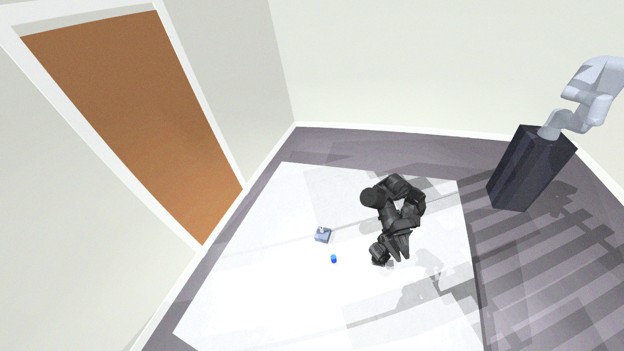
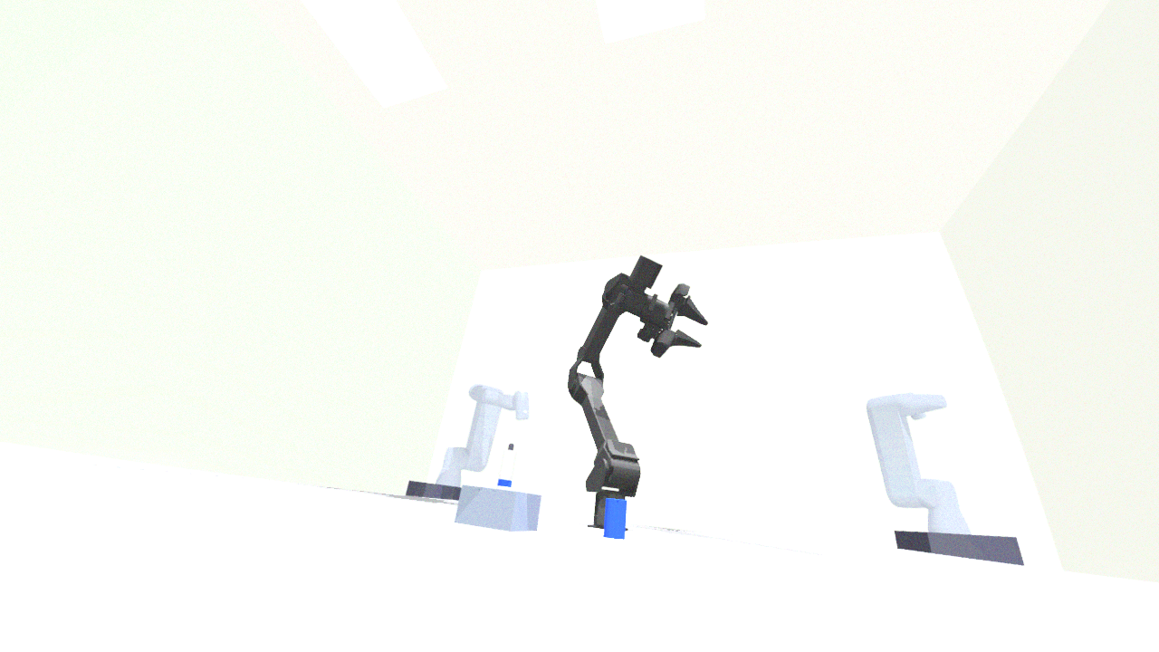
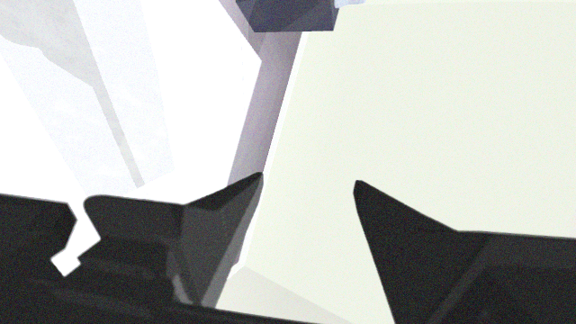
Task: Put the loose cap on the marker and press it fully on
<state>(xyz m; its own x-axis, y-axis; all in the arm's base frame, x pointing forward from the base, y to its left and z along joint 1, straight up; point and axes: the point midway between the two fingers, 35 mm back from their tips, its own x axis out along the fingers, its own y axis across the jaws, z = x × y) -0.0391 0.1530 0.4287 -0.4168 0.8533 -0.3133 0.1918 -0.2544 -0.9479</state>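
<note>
Right now my gripper tip is 390 mm above the blue cap, 270 mm short of it and 120 mm to the left of it. From my gripper tip the other things lie so: blue marker band (370 mm below, 370 mm ahead, 250 mm to the right); then grey holder block (400 mm below, 370 mm ahead, 250 mm to the right).
</note>
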